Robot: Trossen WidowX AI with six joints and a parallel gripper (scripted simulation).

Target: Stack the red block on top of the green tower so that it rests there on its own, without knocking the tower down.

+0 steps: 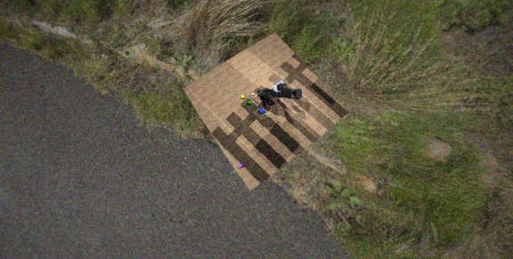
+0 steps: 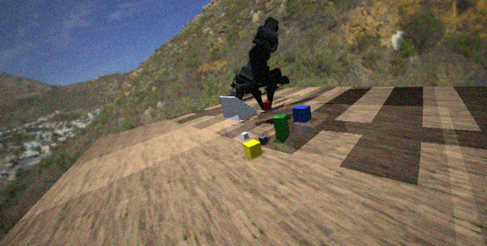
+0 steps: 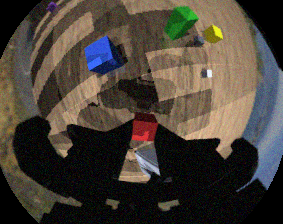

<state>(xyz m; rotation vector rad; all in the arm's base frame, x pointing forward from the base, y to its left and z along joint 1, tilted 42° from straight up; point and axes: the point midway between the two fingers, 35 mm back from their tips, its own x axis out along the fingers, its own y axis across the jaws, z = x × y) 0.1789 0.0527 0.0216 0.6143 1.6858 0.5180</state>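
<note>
Right now the yellow cube is 200 mm ahead of my gripper tip, 170 mm to the right of it and 30 mm below it. The rest, counted from my gripper tip: red block: 10 mm above; purple block: 550 mm ahead, 430 mm to the left, 30 mm below; blue cube: 110 mm ahead, 70 mm to the left, 20 mm below.
</note>
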